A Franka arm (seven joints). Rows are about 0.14 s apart.
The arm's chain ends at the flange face. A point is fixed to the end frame.
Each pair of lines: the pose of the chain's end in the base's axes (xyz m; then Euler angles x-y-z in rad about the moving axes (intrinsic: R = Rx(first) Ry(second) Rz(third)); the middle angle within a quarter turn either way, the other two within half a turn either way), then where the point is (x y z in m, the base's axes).
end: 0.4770, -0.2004, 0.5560, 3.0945, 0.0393, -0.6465
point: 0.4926 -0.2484 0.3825
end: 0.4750, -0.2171, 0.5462, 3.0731, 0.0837, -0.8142
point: 0.5049 -0.2667 0.3751
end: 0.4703, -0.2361, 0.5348, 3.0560, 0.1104, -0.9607
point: 0.5102 -0.2859 0.3658
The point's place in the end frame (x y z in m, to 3 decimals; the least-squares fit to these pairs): -0.017 0.037 0.176
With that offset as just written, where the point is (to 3 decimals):
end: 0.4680, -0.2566, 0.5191, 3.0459, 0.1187, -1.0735
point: 0.513 -0.305 0.351
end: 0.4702, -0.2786, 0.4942, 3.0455, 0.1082, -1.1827
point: 0.517 -0.325 0.326
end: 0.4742, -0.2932, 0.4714, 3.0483, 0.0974, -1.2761
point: 0.522 -0.336 0.302
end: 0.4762, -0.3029, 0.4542, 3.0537, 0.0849, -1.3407
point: 0.523 -0.343 0.284
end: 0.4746, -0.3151, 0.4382, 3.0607, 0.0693, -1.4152
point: 0.521 -0.352 0.267
